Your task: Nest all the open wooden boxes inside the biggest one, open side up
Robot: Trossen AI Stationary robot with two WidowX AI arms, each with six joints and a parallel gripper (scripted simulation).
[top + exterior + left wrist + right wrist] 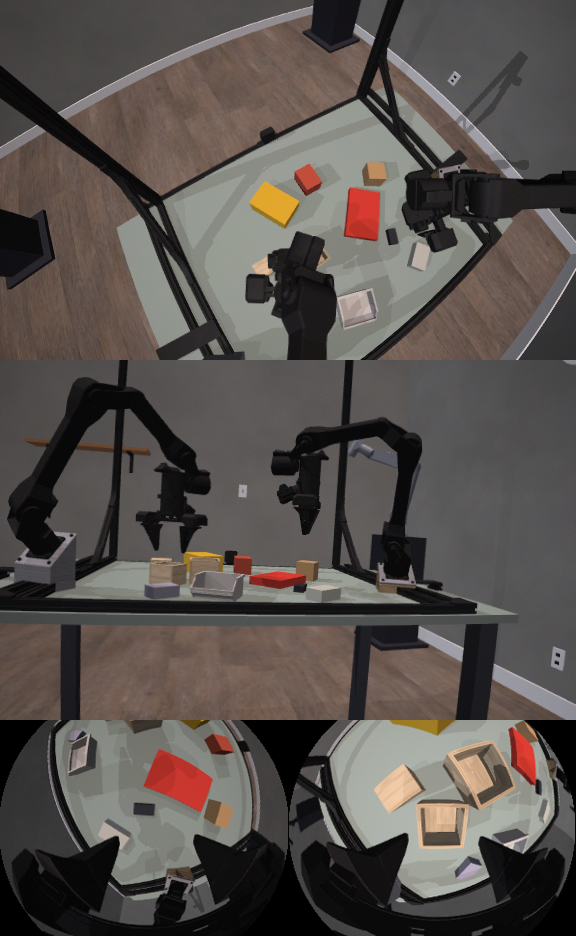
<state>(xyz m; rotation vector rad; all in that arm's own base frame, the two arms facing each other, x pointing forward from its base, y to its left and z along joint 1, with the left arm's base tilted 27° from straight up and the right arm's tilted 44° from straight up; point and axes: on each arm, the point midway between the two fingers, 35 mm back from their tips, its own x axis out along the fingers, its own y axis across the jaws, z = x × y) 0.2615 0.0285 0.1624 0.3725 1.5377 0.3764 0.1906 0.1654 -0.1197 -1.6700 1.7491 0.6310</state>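
Note:
Now: the middle-sized wooden box 10 cm below my right hand. The rest, counted from my right hand: lilac block 16 cm ahead, 11 cm below, 1 cm to the right; small wooden box 9 cm below, 7 cm behind, 2 cm to the right; biggest wooden box 10 cm below, 9 cm to the left, 4 cm behind.

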